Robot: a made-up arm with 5 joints. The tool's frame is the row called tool. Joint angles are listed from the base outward.
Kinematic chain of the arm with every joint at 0, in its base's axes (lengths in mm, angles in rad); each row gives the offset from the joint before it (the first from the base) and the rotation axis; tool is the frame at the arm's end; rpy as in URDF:
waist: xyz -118.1 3 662.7 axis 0.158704 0.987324 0.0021
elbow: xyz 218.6 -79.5 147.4 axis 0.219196 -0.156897 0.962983
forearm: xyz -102 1.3 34.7 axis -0.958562 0.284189 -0.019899
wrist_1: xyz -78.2 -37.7 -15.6 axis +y
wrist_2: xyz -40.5 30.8 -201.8 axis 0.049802 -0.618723 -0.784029
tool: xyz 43.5 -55.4 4 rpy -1.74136 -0.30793 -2.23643
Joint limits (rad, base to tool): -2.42..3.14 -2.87..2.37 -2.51..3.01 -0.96..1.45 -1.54..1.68
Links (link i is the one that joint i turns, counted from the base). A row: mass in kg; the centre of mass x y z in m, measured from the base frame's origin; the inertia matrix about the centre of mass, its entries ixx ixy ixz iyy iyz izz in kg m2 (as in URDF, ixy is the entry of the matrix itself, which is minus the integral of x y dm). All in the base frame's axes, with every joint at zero. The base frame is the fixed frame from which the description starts. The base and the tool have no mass.
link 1: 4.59; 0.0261 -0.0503 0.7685; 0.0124 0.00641 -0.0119 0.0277 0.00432 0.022
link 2: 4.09; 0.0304 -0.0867 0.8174; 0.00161 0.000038 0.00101 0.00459 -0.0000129 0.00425
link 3: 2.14; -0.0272 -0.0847 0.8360; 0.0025 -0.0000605 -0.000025 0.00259 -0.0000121 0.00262
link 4: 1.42; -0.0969 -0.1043 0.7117; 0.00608 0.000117 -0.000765 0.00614 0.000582 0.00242
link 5: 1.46; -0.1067 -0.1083 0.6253; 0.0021 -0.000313 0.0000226 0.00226 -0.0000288 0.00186
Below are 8 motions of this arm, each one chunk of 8 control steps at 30 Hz.
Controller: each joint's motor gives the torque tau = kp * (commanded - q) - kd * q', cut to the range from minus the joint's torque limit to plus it. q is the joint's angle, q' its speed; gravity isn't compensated. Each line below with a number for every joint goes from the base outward.
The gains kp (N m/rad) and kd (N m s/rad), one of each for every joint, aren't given. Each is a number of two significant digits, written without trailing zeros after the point. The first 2 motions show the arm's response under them.
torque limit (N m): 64 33 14 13 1
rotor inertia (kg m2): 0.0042 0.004 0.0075 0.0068 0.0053
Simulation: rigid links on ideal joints. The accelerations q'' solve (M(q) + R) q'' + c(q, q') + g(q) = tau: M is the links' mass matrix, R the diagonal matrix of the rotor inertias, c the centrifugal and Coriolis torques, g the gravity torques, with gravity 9.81 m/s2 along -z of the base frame. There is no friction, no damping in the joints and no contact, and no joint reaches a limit. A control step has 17 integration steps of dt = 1/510 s. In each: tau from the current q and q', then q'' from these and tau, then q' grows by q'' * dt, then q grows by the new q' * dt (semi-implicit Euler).
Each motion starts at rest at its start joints. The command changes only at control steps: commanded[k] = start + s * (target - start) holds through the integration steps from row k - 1 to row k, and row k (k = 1, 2, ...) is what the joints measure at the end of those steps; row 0 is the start. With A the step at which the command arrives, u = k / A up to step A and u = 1 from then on. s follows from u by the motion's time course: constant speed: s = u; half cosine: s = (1 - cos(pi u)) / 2; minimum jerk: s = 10 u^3 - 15 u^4 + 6 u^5; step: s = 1 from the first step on.
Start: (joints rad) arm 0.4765 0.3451 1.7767 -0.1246 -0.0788
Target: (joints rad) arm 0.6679 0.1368 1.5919 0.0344 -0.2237
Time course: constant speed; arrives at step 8
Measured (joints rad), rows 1 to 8:
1: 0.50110 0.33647 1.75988 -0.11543 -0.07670
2: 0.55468 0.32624 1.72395 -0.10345 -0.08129
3: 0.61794 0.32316 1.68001 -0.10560 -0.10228
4: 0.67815 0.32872 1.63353 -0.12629 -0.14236
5: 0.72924 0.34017 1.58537 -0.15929 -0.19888
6: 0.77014 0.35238 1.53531 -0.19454 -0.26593
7: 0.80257 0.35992 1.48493 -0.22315 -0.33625
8: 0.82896 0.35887 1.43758 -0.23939 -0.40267
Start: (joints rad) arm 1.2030 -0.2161 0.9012 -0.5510 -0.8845
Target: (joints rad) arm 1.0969 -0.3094 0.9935 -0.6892 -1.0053
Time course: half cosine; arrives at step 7
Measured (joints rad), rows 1 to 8:
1: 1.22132 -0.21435 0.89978 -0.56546 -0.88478
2: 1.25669 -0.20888 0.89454 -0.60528 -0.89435
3: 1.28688 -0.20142 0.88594 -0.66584 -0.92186
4: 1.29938 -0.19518 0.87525 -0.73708 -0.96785
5: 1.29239 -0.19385 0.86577 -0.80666 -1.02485
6: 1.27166 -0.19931 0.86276 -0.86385 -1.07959
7: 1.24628 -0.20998 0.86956 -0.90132 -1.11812
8: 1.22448 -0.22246 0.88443 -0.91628 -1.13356
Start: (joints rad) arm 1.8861 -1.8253 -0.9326 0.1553 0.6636
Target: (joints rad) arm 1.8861 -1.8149 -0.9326 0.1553 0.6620
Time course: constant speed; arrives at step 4
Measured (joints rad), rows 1 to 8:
1: 1.88627 -1.84174 -0.94778 0.16617 0.66255
2: 1.89001 -1.86393 -0.99043 0.17600 0.66610
3: 1.89568 -1.88538 -1.04268 0.17529 0.67306
4: 1.90112 -1.90422 -1.09128 0.16362 0.67933
5: 1.90477 -1.91974 -1.12941 0.14546 0.68173
6: 1.90601 -1.93108 -1.15549 0.12622 0.67925
7: 1.90499 -1.93783 -1.17062 0.11038 0.67267
8: 1.90237 -1.94024 -1.17705 0.10056 0.66390

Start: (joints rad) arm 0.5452 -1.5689 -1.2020 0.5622 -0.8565
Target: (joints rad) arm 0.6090 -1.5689 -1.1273 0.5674 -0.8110
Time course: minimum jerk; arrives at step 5
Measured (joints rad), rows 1 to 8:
1: 0.56434 -1.57238 -1.21294 0.56150 -0.86019
2: 0.60817 -1.59019 -1.22502 0.55881 -0.87510
3: 0.66454 -1.61926 -1.22988 0.54858 -0.89800
4: 0.72294 -1.65464 -1.22790 0.53086 -0.92223
5: 0.77401 -1.69131 -1.22260 0.50936 -0.94237
6: 0.81130 -1.72383 -1.21739 0.48801 -0.95578
7: 0.83225 -1.74810 -1.21392 0.47028 -0.96232
8: 0.83759 -1.76233 -1.21275 0.45876 -0.96336

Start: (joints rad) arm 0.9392 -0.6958 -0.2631 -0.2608 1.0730
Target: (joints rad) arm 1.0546 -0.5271 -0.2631 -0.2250 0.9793
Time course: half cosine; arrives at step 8
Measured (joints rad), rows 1 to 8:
1: 0.96078 -0.69600 -0.27533 -0.27589 1.07263
2: 1.00674 -0.69804 -0.30469 -0.30831 1.06808
3: 1.05797 -0.69818 -0.34389 -0.34403 1.05813
4: 1.10291 -0.69253 -0.38457 -0.37393 1.04468
5: 1.13682 -0.67970 -0.41867 -0.39373 1.02978
6: 1.15942 -0.66103 -0.44081 -0.40279 1.01438
7: 1.17236 -0.63989 -0.44928 -0.40271 0.99874
8: 1.17747 -0.62059 -0.44547 -0.39633 0.98337

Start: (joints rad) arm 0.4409 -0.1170 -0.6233 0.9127 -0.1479
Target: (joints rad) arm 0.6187 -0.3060 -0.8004 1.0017 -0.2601
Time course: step
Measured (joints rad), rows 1 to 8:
1: 0.49036 -0.13122 -0.64199 0.91058 -0.14849
2: 0.59093 -0.16375 -0.68511 0.90737 -0.15910
3: 0.69135 -0.20483 -0.73650 0.90323 -0.18410
4: 0.76135 -0.24675 -0.78525 0.89299 -0.21997
5: 0.79222 -0.28443 -0.82559 0.87257 -0.26080
6: 0.79076 -0.31547 -0.85541 0.84353 -0.30107
7: 0.77105 -0.33922 -0.87496 0.81203 -0.33642
8: 0.74716 -0.35582 -0.88576 0.78499 -0.36380

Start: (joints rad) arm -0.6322 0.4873 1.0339 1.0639 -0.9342
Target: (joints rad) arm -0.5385 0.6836 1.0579 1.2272 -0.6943
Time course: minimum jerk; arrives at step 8
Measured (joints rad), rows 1 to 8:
1: -0.62914 0.47905 1.01272 1.05870 -0.94387
2: -0.62396 0.46978 0.98012 1.05552 -0.97481
3: -0.61704 0.46947 0.95394 1.06322 -1.01512
4: -0.60606 0.48087 0.93891 1.08380 -1.04902
5: -0.58930 0.50310 0.93580 1.11395 -1.06573
6: -0.56730 0.53283 0.94271 1.14649 -1.06107
7: -0.54300 0.56522 0.95488 1.17277 -1.03670
8: -0.52062 0.59563 0.96597 1.18629 -0.99891

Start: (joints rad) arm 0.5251 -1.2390 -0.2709 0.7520 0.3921
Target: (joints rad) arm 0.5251 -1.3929 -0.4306 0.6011 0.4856
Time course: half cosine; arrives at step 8
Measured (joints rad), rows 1 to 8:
1: 0.54483 -1.24117 -0.28336 0.74085 0.39029
2: 0.58526 -1.25741 -0.30669 0.70955 0.38084
3: 0.62715 -1.29083 -0.34220 0.66869 0.36615
4: 0.65935 -1.33784 -0.39098 0.62614 0.35109
5: 0.67867 -1.39151 -0.44987 0.58501 0.33915
6: 0.68712 -1.44441 -0.51252 0.54571 0.33109
7: 0.68869 -1.49055 -0.57158 0.50860 0.32529
8: 0.68702 -1.52596 -0.62053 0.47555 0.31911

